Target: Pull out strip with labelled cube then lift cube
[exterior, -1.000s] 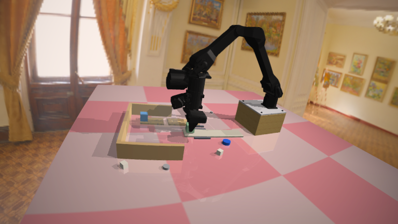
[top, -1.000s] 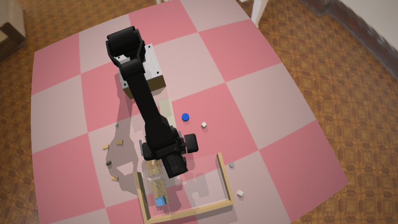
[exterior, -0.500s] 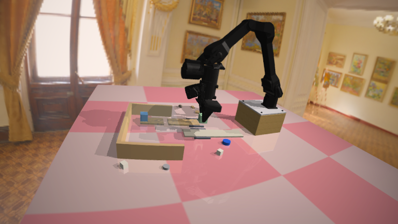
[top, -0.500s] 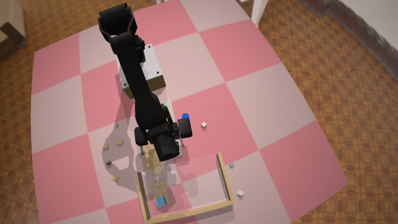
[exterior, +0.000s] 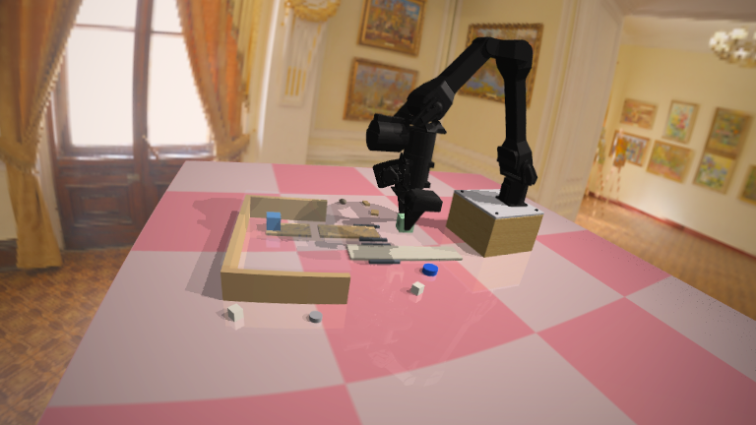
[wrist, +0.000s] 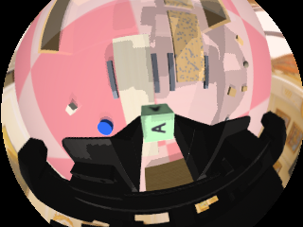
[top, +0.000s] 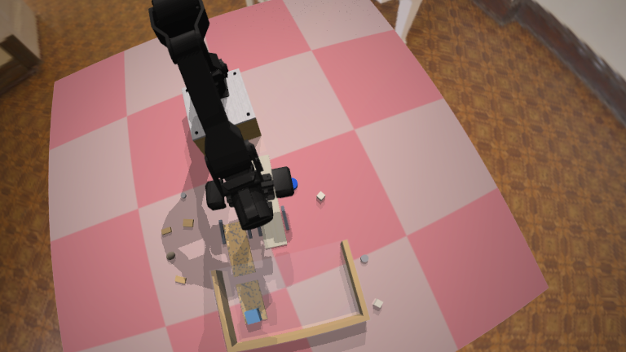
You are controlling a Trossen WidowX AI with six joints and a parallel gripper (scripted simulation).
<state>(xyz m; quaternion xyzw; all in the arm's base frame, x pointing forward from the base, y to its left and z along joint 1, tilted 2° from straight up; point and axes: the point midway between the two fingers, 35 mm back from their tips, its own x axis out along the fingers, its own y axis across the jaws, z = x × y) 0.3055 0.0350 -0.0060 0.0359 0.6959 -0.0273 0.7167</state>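
Right now my gripper tip is 10 cm to the right of the blue disc, 5 cm above it and 3 cm past it. The rest, counted from my gripper tip: grey disc 21 cm to the left, 21 cm ahead, 5 cm below.
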